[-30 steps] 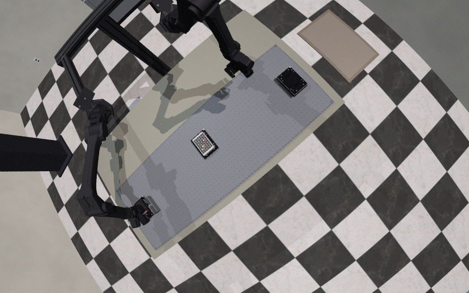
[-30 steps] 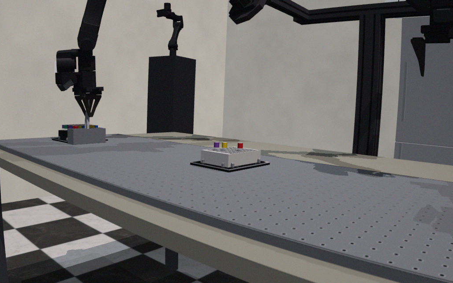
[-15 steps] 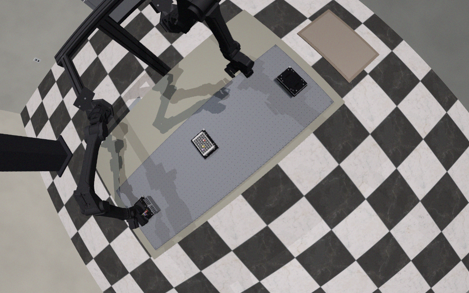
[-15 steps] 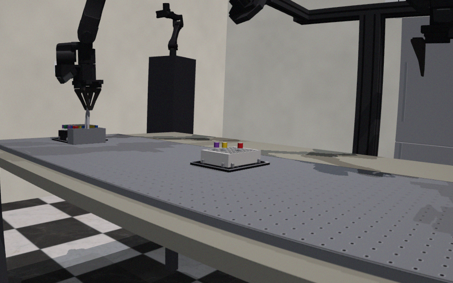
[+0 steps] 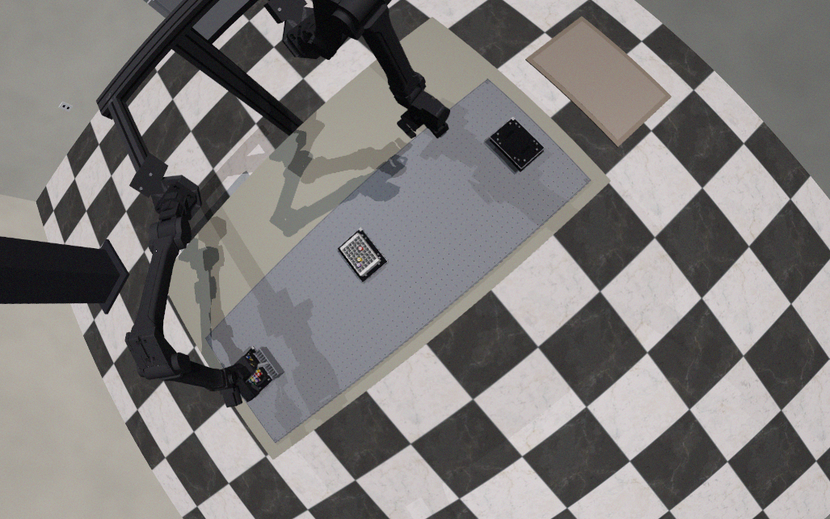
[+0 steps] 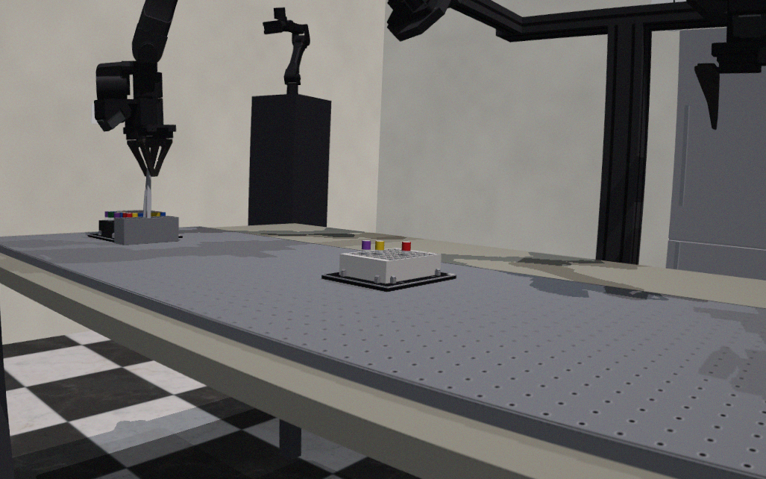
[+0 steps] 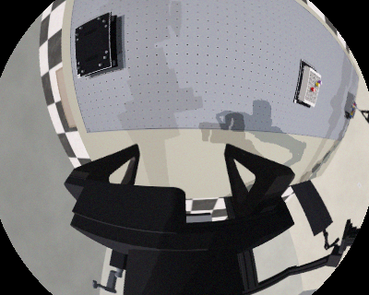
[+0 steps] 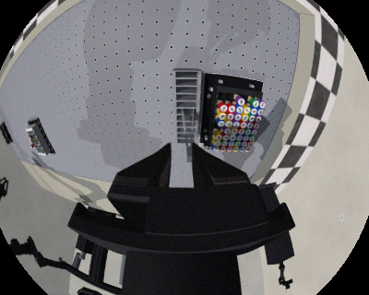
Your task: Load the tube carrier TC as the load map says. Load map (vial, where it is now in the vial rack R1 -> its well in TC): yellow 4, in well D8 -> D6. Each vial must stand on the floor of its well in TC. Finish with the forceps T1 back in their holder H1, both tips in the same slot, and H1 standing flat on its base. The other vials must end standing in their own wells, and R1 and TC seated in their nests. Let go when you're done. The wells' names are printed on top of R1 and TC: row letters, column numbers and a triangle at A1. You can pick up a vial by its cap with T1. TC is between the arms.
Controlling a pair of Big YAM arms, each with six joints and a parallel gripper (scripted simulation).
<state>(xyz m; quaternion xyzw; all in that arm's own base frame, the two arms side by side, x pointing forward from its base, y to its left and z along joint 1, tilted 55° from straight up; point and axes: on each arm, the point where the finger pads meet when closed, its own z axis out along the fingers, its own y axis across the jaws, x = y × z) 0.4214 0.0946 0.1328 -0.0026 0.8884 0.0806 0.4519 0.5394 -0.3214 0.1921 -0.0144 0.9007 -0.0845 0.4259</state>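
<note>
My right gripper is now 10 mm to the left of the grey holder H1 and 130 mm above it. The rest, counted from my right hand: white tube carrier TC (10 mm ahead, 560 mm to the left, 120 mm below).
</note>
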